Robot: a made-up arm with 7 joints. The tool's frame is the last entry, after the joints.
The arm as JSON. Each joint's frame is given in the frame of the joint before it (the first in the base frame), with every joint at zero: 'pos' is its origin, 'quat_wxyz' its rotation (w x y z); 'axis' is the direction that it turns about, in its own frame. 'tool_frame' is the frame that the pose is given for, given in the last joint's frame.
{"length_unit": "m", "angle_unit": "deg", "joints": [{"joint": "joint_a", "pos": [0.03, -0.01, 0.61], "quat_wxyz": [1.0, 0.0, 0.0, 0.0], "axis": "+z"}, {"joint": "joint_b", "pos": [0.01, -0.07, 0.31], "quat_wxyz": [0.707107, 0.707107, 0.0, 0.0], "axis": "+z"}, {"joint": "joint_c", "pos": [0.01, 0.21, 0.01], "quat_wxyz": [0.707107, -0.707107, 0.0, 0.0], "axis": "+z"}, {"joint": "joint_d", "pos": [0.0, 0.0, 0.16], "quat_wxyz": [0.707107, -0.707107, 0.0, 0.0], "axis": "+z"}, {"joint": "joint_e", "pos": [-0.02, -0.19, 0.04], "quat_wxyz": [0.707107, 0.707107, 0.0, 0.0], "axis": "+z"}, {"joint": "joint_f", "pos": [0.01, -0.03, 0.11], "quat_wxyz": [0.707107, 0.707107, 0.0, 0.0], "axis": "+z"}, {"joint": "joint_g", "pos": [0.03, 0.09, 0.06], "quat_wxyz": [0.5, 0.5, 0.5, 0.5], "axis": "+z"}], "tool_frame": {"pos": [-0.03, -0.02, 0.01], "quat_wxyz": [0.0, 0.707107, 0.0, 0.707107]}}
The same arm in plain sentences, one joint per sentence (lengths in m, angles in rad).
The arm has seven revolute joints in a row. What follows holds with every joint at zero, and every direction is one of the base frame's. Joint 1 sits 0.03 m along +x and 0.01 m along -y and 0.61 m along +z from the base frame's origin and rotates about +z. Joint 2 sits 0.01 m along +x and 0.07 m along -y and 0.31 m along +z from joint 1 and rotates about -y. Joint 3 sits 0.01 m along +x and 0.01 m along -y and 0.21 m along +z from joint 2 and rotates about +z. Joint 4 sits 0.16 m along +z from joint 3 and rotates about +y. Joint 5 sits 0.02 m along -x and 0.04 m along +y and 0.19 m along +z from joint 4 and rotates about +z. Joint 6 sits 0.01 m along +x and 0.03 m along -y and 0.11 m along +z from joint 5 and rotates about -y. Joint 7 sits 0.03 m along +x and 0.06 m along -y and 0.09 m along +z from joint 6 and rotates about +x. The tool frame, which is the frame that the pose is given for, sits 0.01 m along +x and 0.02 m along +y and 0.03 m along -z from joint 7; its axes are parallel to the base frame's.
